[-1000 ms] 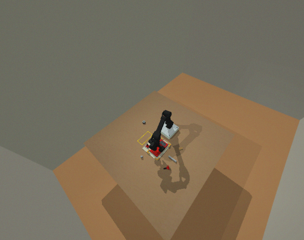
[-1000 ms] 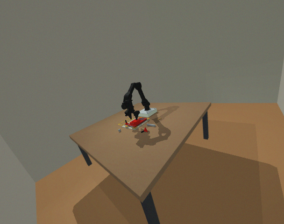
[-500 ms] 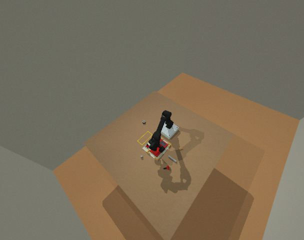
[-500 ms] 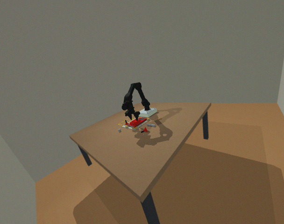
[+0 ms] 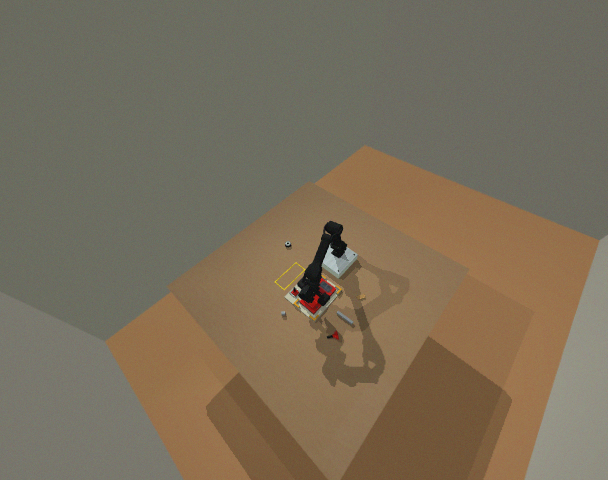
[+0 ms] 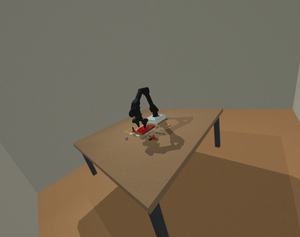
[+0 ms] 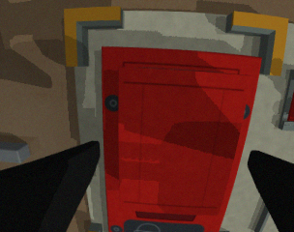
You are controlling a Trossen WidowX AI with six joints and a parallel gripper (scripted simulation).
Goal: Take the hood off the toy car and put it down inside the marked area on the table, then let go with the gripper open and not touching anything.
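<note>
My gripper tip is 1 cm above the hood. From my gripper tip the other things lie so: tan piece 19 cm to the left, 19 cm behind, 5 cm below; then small grey piece 16 cm ahead, 8 cm to the right, 4 cm below; then grey bar 19 cm to the left, 4 cm below, 3 cm behind.
</note>
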